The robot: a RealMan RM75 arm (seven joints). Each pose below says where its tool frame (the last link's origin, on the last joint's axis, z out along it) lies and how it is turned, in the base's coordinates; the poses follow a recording.
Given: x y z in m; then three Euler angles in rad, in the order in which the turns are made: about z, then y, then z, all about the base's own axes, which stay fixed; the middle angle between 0 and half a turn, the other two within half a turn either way.
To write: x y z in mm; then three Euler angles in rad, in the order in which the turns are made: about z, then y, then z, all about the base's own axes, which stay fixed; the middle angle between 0 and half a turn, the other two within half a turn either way. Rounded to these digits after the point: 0 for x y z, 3 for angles.
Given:
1: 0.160 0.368 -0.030 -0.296 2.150 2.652
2: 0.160 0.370 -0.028 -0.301 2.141 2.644
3: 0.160 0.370 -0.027 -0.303 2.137 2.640
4: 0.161 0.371 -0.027 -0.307 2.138 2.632
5: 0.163 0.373 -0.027 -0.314 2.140 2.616
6: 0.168 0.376 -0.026 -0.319 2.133 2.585
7: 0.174 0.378 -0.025 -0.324 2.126 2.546
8: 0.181 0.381 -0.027 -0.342 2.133 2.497
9: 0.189 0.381 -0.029 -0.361 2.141 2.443
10: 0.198 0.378 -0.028 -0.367 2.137 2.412
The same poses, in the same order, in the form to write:
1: 160 368 -30 -0.296 2.150 2.652
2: 160 370 -28 -0.301 2.141 2.644
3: 160 370 -27 -0.303 2.137 2.640
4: 161 371 -27 -0.307 2.138 2.632
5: 163 373 -27 -0.314 2.140 2.616
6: 168 376 -26 -0.319 2.133 2.585
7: 174 378 -25 -0.324 2.126 2.546
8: 181 381 -27 -0.342 2.133 2.497
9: 189 381 -29 -0.361 2.141 2.443
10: 198 378 -28 -0.367 2.137 2.412
